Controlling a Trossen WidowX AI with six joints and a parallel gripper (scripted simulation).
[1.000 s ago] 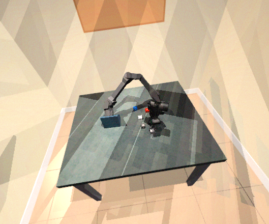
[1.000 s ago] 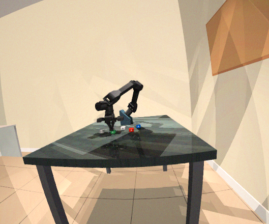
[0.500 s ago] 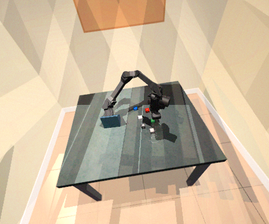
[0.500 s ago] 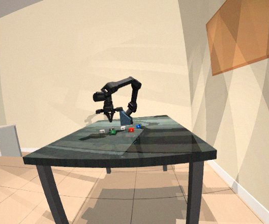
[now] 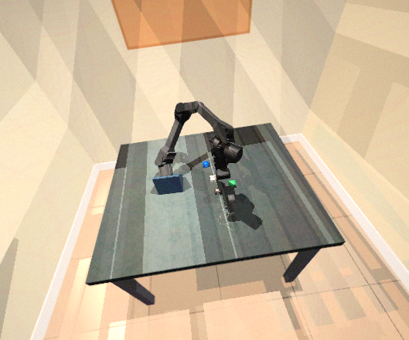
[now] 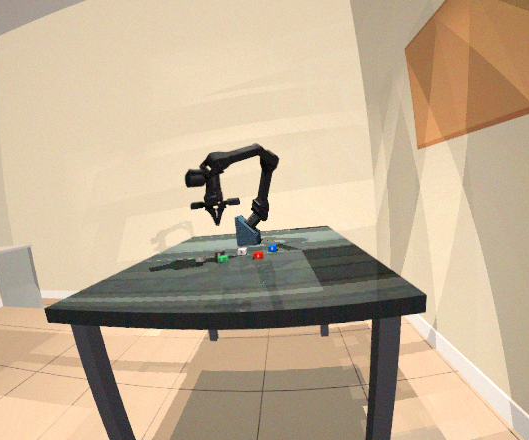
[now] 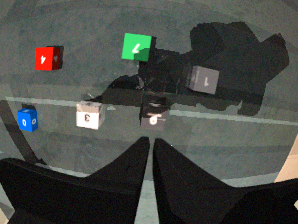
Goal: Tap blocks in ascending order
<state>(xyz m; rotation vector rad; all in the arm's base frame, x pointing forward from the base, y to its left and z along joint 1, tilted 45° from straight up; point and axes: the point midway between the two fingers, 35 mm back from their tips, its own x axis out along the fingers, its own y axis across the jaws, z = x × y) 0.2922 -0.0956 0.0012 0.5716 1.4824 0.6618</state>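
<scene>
Now: the dark grey block 2 cm behind my gripper tip, 1 cm to the right of it and 12 cm below it. From my gripper tip the other things lie so: light grey block (4 cm ahead, 7 cm to the right, 12 cm below); then white block (4 cm behind, 8 cm to the left, 12 cm below); then green block (6 cm ahead, 3 cm to the left, 12 cm below).
</scene>
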